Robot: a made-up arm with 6 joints.
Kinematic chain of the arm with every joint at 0, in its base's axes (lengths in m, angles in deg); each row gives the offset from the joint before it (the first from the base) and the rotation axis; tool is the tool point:
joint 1: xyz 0 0 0.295 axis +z
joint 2: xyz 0 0 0 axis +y
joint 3: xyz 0 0 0.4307 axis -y
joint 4: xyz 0 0 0 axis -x
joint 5: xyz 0.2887 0 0 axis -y
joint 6: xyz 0 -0.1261 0 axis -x
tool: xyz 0 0 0
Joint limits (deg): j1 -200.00..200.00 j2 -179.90..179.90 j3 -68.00..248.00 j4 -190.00..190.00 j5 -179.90..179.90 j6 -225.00..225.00
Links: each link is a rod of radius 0.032 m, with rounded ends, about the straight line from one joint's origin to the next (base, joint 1, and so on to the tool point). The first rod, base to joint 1, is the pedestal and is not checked.
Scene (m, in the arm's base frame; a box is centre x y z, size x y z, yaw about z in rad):
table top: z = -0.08
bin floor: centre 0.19 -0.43 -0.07 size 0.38 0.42 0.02 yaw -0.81
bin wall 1: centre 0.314 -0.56 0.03 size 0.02 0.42 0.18 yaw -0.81
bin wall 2: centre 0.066 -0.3 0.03 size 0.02 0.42 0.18 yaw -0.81
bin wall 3: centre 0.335 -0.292 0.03 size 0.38 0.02 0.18 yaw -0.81
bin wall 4: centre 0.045 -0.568 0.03 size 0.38 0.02 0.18 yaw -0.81
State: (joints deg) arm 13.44 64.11 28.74 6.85 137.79 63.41
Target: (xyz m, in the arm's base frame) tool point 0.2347 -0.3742 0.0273
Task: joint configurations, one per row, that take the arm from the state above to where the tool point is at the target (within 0.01 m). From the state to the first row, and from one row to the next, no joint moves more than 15 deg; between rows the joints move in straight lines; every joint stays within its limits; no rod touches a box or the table.
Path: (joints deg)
1: 22.19 50.49 41.40 9.95 137.79 63.41
2: 30.93 36.88 54.06 13.05 137.79 63.41
3: 39.68 23.26 66.72 16.16 137.79 63.41
4: 48.42 9.65 79.38 19.26 137.79 63.41
5: 57.17 -3.97 92.04 22.36 137.79 63.41
6: 65.92 -17.58 104.70 25.46 137.79 63.41
7: 74.66 -31.20 117.36 28.56 137.79 63.41
8: 83.41 -44.81 130.02 31.67 137.79 63.41
9: 92.16 -58.43 142.68 34.77 137.79 63.41
10: 100.90 -72.04 155.34 37.87 137.79 63.41
11: 109.65 -85.66 168.00 40.97 137.79 63.41

